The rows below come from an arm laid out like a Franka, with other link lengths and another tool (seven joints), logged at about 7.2 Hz.
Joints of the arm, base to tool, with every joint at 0 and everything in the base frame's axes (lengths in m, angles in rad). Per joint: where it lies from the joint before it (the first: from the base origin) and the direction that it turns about. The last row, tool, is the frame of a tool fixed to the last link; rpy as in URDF.
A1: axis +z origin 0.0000 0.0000 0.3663
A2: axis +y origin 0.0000 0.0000 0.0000
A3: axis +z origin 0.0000 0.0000 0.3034
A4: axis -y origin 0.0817 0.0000 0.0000
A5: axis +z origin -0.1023 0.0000 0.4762
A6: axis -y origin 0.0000 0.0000 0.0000
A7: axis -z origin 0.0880 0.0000 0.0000
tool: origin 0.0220 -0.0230 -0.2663 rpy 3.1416 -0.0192 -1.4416
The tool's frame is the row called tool.
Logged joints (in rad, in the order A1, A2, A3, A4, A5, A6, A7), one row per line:
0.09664, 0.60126, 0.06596, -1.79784, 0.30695, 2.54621, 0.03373
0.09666, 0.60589, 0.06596, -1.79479, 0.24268, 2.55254, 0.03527
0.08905, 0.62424, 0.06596, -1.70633, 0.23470, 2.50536, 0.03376
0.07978, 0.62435, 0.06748, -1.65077, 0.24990, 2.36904, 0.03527
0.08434, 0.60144, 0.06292, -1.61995, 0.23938, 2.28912, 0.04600
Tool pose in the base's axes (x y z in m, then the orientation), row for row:
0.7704, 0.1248, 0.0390, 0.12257, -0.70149, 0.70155, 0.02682
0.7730, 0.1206, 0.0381, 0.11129, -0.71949, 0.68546, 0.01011
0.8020, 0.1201, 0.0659, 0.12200, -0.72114, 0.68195, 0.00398
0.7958, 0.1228, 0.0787, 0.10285, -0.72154, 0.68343, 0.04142
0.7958, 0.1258, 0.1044, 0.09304, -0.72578, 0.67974, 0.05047
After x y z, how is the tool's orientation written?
As a quaternion, w x y z.
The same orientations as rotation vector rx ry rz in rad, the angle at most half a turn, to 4 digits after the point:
-2.0468, 2.0470, 0.0783
-2.1130, 2.0130, 0.0297
-2.1049, 1.9905, 0.0116
-2.1294, 2.0169, 0.1222
-2.1542, 2.0175, 0.1498

